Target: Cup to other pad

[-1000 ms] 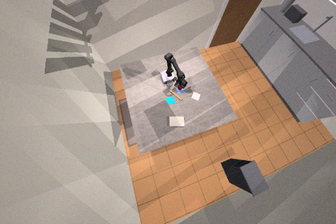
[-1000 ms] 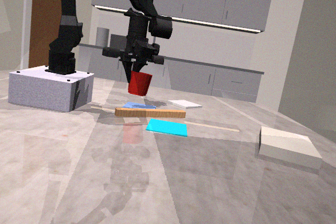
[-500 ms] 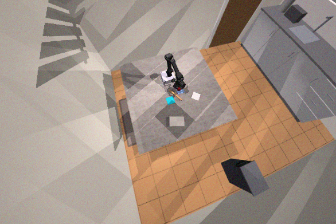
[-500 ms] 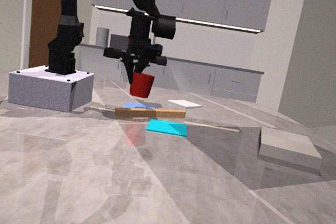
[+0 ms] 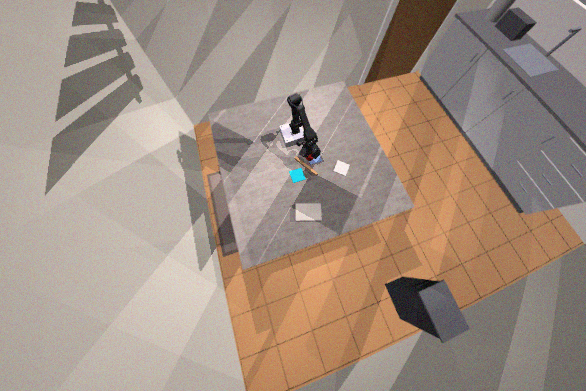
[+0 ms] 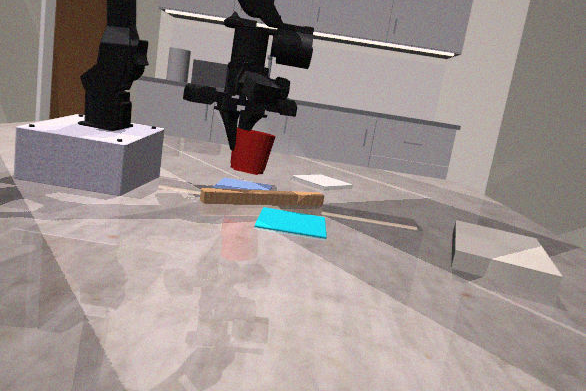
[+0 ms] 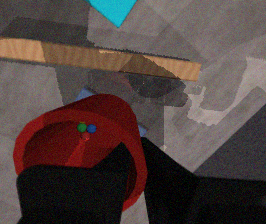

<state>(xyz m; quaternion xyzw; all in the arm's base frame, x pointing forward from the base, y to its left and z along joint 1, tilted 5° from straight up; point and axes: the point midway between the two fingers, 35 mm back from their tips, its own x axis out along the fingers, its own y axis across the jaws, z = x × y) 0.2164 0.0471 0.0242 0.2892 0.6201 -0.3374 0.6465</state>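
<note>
Right now the cyan pad is 13 cm ahead of my gripper tip, 10 cm to the right of it and 9 cm below it. Round my gripper tip: red cup 2 cm to the left, 2 cm ahead; wooden bar 8 cm below, 7 cm ahead, 2 cm to the right; light blue pad 9 cm below, 6 cm to the left, 1 cm ahead.
</note>
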